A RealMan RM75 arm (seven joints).
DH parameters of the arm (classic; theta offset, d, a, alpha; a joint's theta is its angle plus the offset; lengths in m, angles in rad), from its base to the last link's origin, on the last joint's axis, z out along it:
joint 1: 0 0.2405 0 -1.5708
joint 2: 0 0 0 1.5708
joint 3: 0 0.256 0 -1.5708
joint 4: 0 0 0 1.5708
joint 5: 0 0.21 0 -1.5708
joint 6: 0 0 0 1.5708
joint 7: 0 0.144 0 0
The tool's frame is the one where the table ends.
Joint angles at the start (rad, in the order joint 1, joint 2, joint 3, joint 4, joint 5, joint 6, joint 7):
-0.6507 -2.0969 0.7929 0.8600 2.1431 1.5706 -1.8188
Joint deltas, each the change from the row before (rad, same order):
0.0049 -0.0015 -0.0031 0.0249 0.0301 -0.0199 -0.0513
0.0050 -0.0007 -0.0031 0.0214 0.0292 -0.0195 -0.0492
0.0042 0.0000 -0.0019 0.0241 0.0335 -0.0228 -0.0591
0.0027 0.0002 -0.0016 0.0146 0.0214 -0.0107 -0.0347
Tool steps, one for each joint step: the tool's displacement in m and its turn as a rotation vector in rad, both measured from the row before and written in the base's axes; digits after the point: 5 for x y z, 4 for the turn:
-0.00397 0.00279 0.00333 0.0147 0.0270 0.0497
-0.00440 0.00249 0.00337 0.0154 0.0248 0.0499
-0.00457 0.00319 0.00425 0.0193 0.0277 0.0577
-0.00288 0.00147 0.00276 0.0105 0.0165 0.0338

